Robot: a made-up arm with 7 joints. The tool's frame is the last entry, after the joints.
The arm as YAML. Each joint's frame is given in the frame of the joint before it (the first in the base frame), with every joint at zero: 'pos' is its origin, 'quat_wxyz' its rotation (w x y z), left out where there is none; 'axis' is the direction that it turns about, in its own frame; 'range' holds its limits. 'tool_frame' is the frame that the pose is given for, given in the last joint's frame.
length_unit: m
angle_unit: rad
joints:
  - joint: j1
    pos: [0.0, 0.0, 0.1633]
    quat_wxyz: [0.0, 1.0, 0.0, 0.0]
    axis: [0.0, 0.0, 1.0]
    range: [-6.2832, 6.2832]
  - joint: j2
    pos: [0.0, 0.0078, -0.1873]
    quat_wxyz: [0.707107, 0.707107, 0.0, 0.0]
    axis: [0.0, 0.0, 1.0]
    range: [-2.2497, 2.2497]
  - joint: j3
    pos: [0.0, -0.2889, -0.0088]
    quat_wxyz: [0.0, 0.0, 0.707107, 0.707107]
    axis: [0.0, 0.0, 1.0]
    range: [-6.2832, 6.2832]
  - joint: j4
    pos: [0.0, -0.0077, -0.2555]
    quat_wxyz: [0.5, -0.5, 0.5, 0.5]
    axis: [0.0, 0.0, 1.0]
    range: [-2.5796, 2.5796]
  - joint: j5
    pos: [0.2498, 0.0, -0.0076]
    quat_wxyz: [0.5, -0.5, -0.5, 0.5]
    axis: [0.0, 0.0, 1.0]
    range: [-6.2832, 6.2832]
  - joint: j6
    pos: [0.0, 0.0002, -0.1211]
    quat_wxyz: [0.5, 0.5, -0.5, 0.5]
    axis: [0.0, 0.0, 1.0]
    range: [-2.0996, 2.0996]
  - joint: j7
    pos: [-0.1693, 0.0, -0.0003]
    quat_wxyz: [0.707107, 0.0, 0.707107, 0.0]
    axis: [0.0, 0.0, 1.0]
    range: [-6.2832, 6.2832]
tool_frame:
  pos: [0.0, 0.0, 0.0]
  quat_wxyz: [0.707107, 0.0, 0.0, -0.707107]
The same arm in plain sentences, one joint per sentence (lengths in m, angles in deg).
The arm has seven revolute joints in a row. What follows holds with every joint at zero, and every direction is one of the base frame's.
Joint 1 lies 0.1633 m along +z from the base frame's origin and turns about -z, from -360 to 360 deg.
Joint 2 lies 0.0078 m along -y and 0.1873 m along +z from joint 1 and turns about +y, from -128.9 to 128.9 deg.
Joint 3 lies 0.0088 m along -y and 0.2889 m along +z from joint 2 and turns about -z, from -360 to 360 deg.
Joint 4 lies 0.0077 m along -y and 0.2555 m along +z from joint 3 and turns about +y, from -147.8 to 147.8 deg.
Joint 5 lies 0.0076 m along -y and 0.2498 m along +z from joint 4 and turns about -z, from -360 to 360 deg.
Joint 6 lies 0.0002 m along -y and 0.1211 m along +z from joint 5 and turns about +y, from -120.3 to 120.3 deg.
Joint 7 lies 0.0003 m along -y and 0.1693 m along +z from joint 6 and turns about -z, from -360 to 360 deg.
The tool frame, which is the frame that the pose is given for, lies at the same point as joint 7; its axes are the base frame's turned by roll 180, pitch 0 and yaw 0 deg (as in URDF: about the fixed x, then y, then z).

